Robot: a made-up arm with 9 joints. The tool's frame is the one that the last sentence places. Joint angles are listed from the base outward.
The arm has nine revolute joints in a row. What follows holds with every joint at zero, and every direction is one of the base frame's.
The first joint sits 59 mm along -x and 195 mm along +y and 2 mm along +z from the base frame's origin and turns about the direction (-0.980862, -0.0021, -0.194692).
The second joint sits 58 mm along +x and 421 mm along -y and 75 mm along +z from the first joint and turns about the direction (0.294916, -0.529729, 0.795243).
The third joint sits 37 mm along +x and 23 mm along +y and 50 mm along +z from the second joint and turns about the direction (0.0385, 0.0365, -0.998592).
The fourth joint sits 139 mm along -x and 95 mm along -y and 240 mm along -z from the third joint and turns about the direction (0.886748, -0.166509, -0.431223).
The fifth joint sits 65 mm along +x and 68 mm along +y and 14 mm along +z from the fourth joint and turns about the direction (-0.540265, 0.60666, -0.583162).
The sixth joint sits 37 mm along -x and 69 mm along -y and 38 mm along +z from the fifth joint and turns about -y.
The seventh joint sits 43 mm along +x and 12 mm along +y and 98 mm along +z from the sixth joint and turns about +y.
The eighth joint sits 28 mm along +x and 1 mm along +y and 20 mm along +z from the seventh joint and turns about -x.
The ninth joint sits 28 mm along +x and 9 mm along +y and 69 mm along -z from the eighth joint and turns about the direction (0.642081, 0.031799, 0.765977).
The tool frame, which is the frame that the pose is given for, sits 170 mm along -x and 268 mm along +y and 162 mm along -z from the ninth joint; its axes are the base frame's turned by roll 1.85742, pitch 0.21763 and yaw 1.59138 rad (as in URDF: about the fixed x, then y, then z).
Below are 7 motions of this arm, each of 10 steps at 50 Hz.
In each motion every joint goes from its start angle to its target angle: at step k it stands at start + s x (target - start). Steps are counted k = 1, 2, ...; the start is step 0. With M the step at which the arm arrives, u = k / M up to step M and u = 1 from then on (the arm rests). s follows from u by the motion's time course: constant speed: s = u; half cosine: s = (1 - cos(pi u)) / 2; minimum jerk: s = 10 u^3 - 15 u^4 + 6 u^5.
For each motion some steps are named. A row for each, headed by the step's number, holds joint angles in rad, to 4 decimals.
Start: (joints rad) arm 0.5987 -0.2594 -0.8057 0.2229 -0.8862 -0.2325 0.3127 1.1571 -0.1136
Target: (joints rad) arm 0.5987 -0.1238 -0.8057 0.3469 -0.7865 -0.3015 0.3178 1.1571 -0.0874
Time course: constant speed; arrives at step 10
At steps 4, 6, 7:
4: 0.5987 -0.2052 -0.8057 0.2725 -0.8463 -0.2601 0.3147 1.1571 -0.1031
6: 0.5987 -0.1780 -0.8057 0.2973 -0.8264 -0.2739 0.3158 1.1571 -0.0979
7: 0.5987 -0.1645 -0.8057 0.3097 -0.8164 -0.2808 0.3163 1.1571 -0.0953

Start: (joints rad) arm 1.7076 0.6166 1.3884 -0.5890 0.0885 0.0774 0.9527 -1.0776 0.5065
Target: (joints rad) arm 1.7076 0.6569 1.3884 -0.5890 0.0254 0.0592 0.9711 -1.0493 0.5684
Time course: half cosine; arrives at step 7
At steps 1, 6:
1: 1.7076 0.6186 1.3884 -0.5890 0.0854 0.0765 0.9536 -1.0762 0.5096
6: 1.7076 0.6549 1.3884 -0.5890 0.0285 0.0601 0.9702 -1.0507 0.5653

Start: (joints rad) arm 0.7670 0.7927 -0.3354 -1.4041 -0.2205 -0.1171 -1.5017 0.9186 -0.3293
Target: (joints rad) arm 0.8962 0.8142 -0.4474 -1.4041 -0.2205 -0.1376 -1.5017 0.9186 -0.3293
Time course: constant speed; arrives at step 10
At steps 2, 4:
2: 0.7928 0.7970 -0.3578 -1.4041 -0.2205 -0.1212 -1.5017 0.9186 -0.3293
4: 0.8187 0.8013 -0.3802 -1.4041 -0.2205 -0.1253 -1.5017 0.9186 -0.3293

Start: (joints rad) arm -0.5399 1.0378 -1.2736 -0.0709 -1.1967 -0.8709 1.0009 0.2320 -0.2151
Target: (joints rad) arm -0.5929 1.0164 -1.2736 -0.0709 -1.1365 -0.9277 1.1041 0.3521 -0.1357
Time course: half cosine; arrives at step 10
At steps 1, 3, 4, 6, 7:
1: -0.5412 1.0373 -1.2736 -0.0709 -1.1952 -0.8723 1.0034 0.2349 -0.2132
3: -0.5508 1.0334 -1.2736 -0.0709 -1.1843 -0.8826 1.0222 0.2568 -0.1987
4: -0.5582 1.0304 -1.2736 -0.0709 -1.1759 -0.8905 1.0366 0.2735 -0.1877
6: -0.5746 1.0238 -1.2736 -0.0709 -1.1573 -0.9081 1.0684 0.3106 -0.1631
7: -0.5820 1.0208 -1.2736 -0.0709 -1.1489 -0.9160 1.0828 0.3273 -0.1521

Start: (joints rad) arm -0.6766 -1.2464 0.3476 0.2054 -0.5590 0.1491 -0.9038 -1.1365 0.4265
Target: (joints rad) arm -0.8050 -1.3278 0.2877 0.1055 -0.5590 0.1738 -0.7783 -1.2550 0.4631
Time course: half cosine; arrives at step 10
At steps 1, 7, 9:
1: -0.6797 -1.2484 0.3461 0.2030 -0.5590 0.1497 -0.9007 -1.1394 0.4274
7: -0.7785 -1.3110 0.3000 0.1261 -0.5590 0.1687 -0.8042 -1.2306 0.4556
9: -0.8019 -1.3258 0.2892 0.1079 -0.5590 0.1732 -0.7814 -1.2521 0.4622

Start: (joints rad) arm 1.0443 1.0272 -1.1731 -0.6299 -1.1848 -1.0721 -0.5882 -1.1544 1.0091
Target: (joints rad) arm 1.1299 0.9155 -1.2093 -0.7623 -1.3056 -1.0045 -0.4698 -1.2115 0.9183
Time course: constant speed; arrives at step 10
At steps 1, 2, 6, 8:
1: 1.0529 1.0160 -1.1767 -0.6431 -1.1969 -1.0653 -0.5764 -1.1601 1.0000
2: 1.0614 1.0049 -1.1803 -0.6564 -1.2090 -1.0586 -0.5645 -1.1658 0.9909
6: 1.0957 0.9602 -1.1948 -0.7093 -1.2573 -1.0315 -0.5172 -1.1887 0.9546
8: 1.1128 0.9378 -1.2021 -0.7358 -1.2814 -1.0180 -0.4935 -1.2001 0.9365

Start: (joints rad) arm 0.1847 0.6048 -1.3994 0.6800 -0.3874 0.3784 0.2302 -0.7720 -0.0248
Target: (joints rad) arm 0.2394 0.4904 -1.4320 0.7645 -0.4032 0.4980 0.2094 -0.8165 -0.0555
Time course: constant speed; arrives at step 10
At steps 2, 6, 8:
2: 0.1956 0.5819 -1.4059 0.6969 -0.3906 0.4023 0.2260 -0.7809 -0.0309
6: 0.2175 0.5362 -1.4190 0.7307 -0.3969 0.4502 0.2177 -0.7987 -0.0432
8: 0.2285 0.5133 -1.4255 0.7476 -0.4000 0.4741 0.2136 -0.8076 -0.0494

